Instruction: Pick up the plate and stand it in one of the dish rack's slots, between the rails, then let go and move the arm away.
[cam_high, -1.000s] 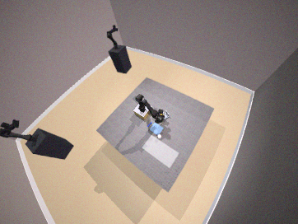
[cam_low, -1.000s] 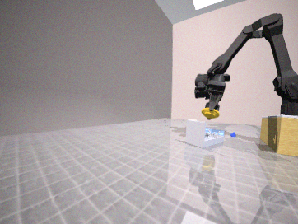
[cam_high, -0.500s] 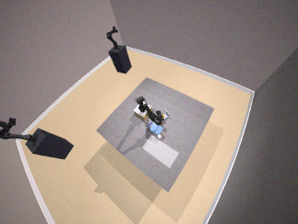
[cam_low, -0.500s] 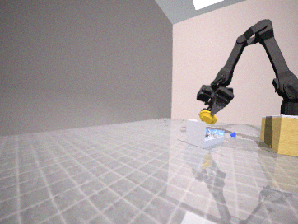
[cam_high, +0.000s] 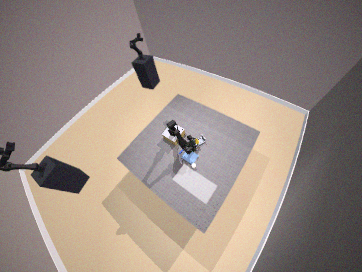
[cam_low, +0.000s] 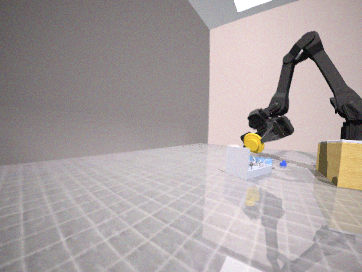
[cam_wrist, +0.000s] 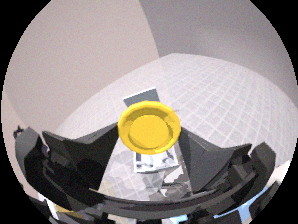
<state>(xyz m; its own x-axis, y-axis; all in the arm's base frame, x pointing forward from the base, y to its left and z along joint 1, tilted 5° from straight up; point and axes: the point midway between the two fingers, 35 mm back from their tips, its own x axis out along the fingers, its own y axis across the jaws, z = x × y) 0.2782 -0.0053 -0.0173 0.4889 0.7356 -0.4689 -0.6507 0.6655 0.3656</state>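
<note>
Now: the dish rack 3 cm to the left of my gripper tip and 6 cm below it. Round my gripper tip: plate 1 cm to the right; then white cup 7 cm ahead, 27 cm to the right, 6 cm below; then blue spoon 13 cm behind, 14 cm to the right, 8 cm below.
</note>
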